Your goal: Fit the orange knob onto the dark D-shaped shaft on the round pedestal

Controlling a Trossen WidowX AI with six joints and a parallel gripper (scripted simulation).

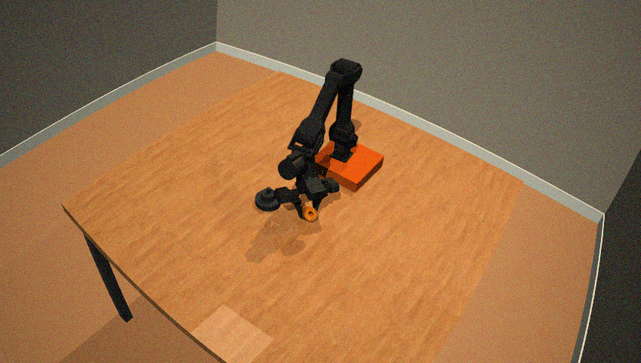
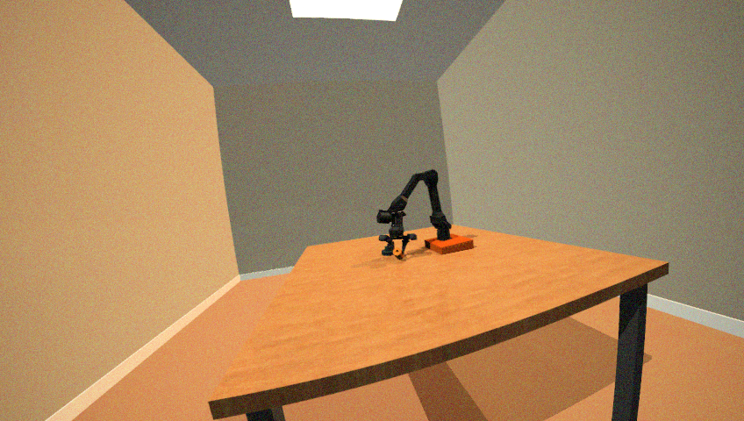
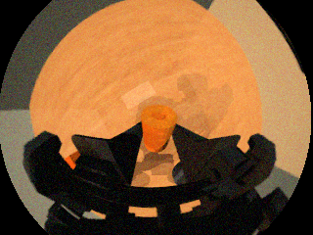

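Now: gripper tip 150 mm to the left of the round pedestal and 10 mm past it. From my gripper tip the other things lie so: orange knob 10 mm to the right.
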